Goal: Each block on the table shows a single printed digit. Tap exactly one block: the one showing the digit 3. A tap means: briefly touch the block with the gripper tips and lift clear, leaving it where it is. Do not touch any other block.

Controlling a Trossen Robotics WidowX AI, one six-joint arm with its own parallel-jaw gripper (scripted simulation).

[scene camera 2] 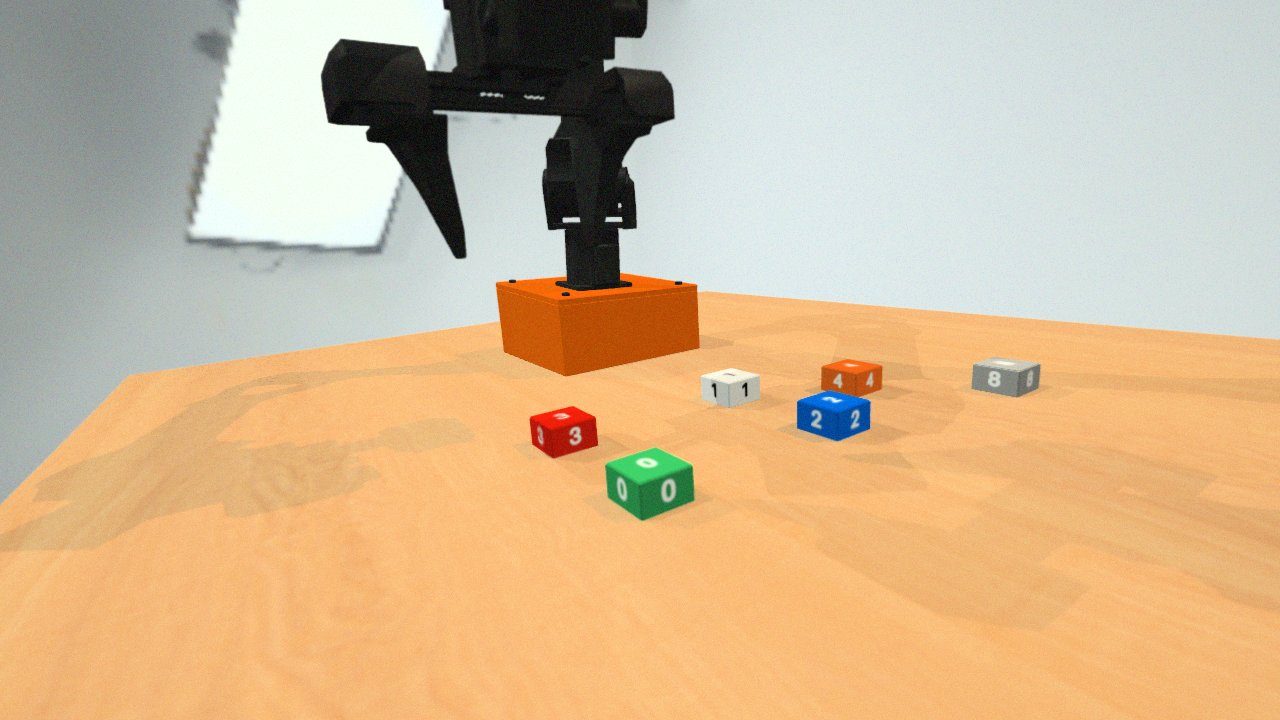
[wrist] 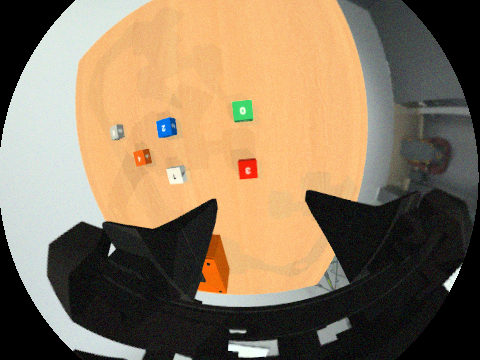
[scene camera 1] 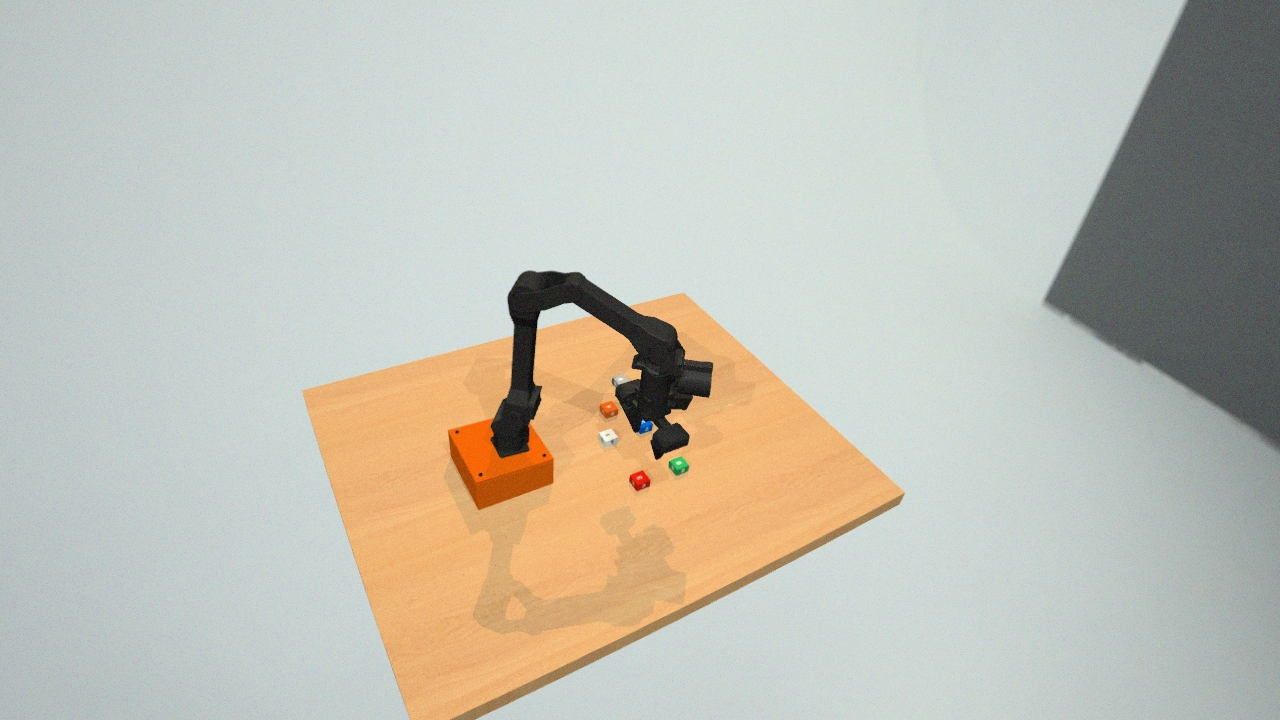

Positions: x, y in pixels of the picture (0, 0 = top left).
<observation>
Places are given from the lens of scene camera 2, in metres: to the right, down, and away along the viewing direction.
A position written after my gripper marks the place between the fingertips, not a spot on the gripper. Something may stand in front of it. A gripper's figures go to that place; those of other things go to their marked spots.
my gripper (scene camera 2: 530, 252): -0.07, -0.06, 0.34
white block (scene camera 2: 730, 387): 0.07, 0.02, 0.42
</observation>
